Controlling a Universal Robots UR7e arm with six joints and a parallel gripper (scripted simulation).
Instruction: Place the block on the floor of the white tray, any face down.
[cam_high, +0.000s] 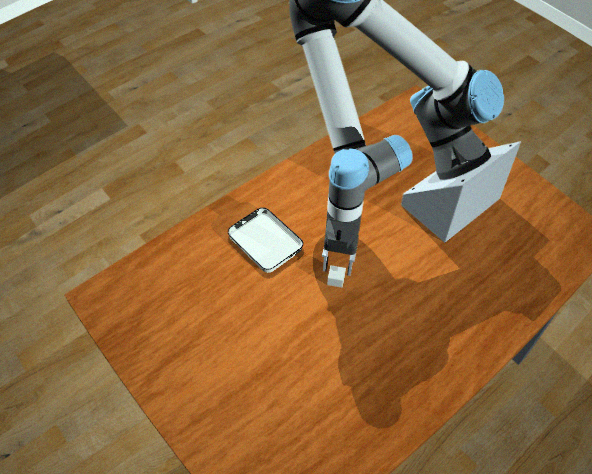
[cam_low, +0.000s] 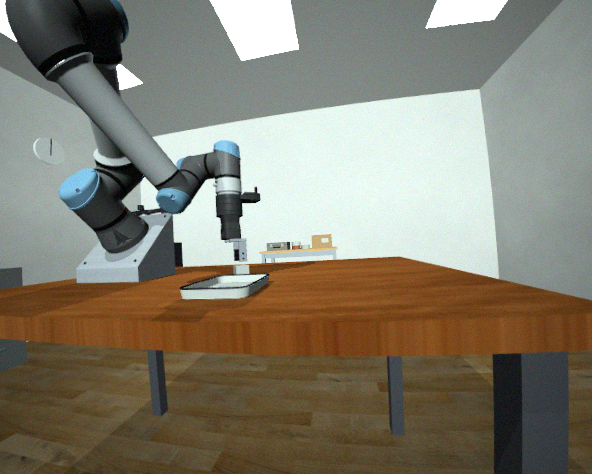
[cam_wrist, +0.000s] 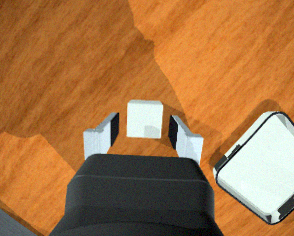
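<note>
Now: the white block 40 mm below my hand. Also, from my hand: white tray 200 mm to the right, 70 mm ahead, 50 mm below.
</note>
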